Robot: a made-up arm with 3 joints.
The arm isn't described. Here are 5 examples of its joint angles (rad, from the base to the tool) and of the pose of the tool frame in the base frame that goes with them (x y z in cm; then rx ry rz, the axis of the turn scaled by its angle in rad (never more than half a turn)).
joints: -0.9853 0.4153 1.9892
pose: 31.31 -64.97 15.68 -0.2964 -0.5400 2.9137
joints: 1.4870 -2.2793 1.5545
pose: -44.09 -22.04 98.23 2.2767 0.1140 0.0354
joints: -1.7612 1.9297 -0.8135
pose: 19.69 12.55 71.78 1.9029 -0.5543 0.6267
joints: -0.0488 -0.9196 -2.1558
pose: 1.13 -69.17 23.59 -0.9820 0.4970 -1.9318
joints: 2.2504 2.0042 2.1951
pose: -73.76 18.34 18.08 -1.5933 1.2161 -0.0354
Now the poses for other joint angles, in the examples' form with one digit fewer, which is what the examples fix.
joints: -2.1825 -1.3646 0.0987
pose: 19.3 -11.4 60.1 -1.428 0.835 1.851
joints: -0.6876 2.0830 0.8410
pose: 38.7 4.4 24.0 -0.170 -2.214 0.899
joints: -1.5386 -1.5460 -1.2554
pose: 35.7 -18.4 24.0 -1.527 0.268 0.224
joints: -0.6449 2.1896 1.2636
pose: 53.0 -3.8 21.0 -0.731 -2.287 1.010
